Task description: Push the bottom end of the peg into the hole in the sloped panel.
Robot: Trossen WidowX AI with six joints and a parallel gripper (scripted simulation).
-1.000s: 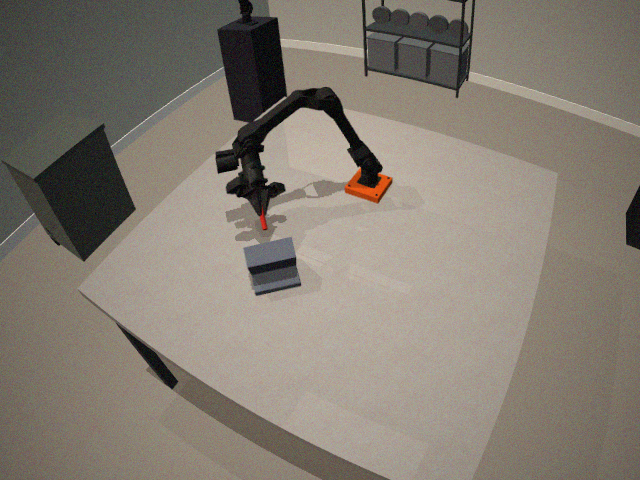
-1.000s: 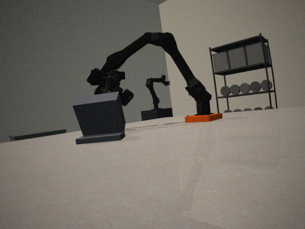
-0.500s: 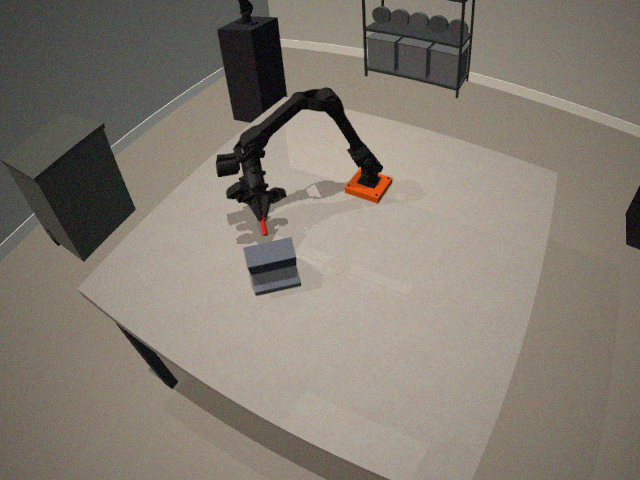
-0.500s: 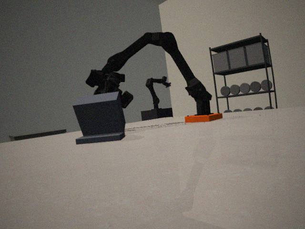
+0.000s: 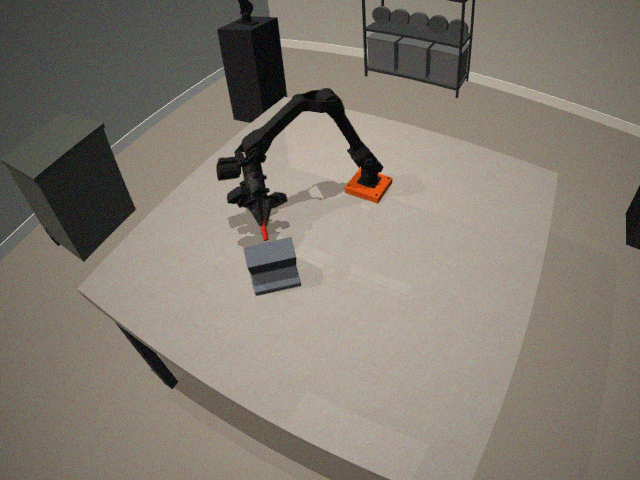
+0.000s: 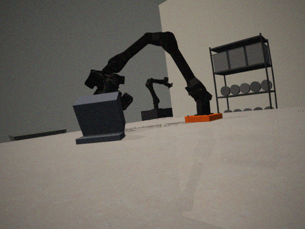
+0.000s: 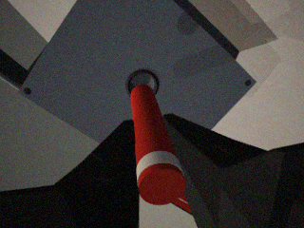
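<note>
The grey sloped panel is 5 cm ahead of my gripper tip, 5 cm to the left of it and 4 cm below it. Round my gripper tip: round red peg 1 cm behind, 1 cm to the right, 1 cm above.
</note>
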